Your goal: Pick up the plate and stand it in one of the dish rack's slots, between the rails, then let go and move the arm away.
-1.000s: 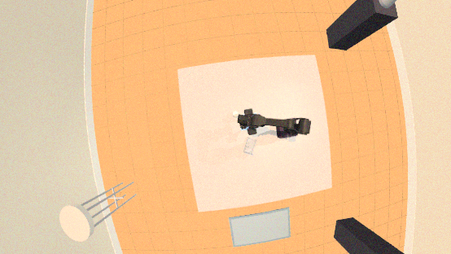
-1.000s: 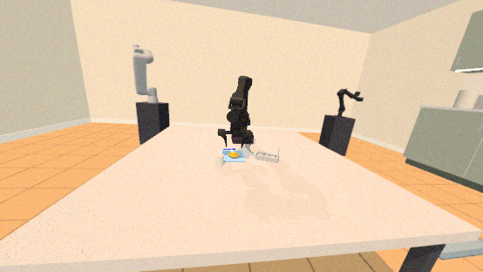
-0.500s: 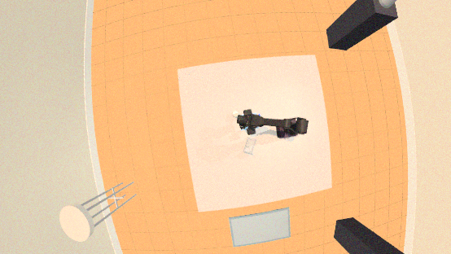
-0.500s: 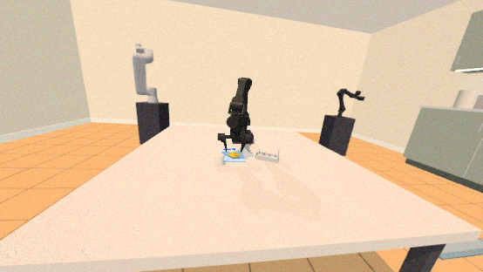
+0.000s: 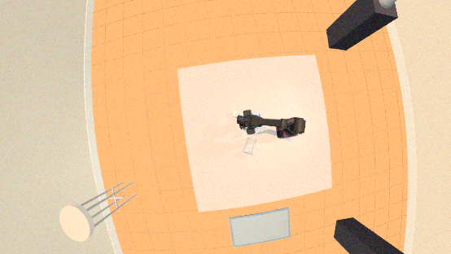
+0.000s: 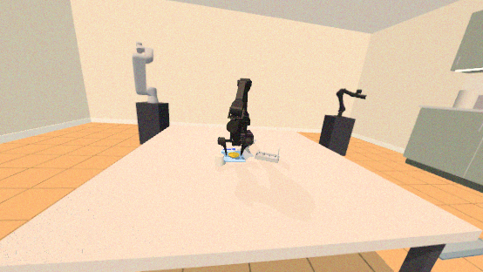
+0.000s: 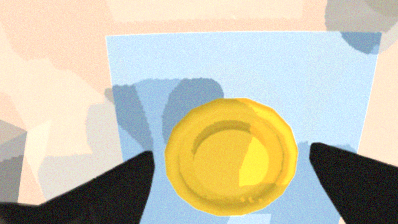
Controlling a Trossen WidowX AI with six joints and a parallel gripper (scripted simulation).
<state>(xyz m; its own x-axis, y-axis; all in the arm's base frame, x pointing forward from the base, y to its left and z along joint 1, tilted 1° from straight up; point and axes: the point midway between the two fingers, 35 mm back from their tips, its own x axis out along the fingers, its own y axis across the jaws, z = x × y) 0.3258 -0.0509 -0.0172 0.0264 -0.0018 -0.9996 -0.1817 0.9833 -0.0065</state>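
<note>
Right now the dish rack is 20 mm behind my gripper tip, 190 mm to the left of it and 10 mm above it. From my gripper tip the other things lie so: blue spoon 120 mm behind, 30 mm to the right, 10 mm below; white cup 100 mm ahead, 70 mm to the right, 10 mm above; plate right at my gripper tip.
</note>
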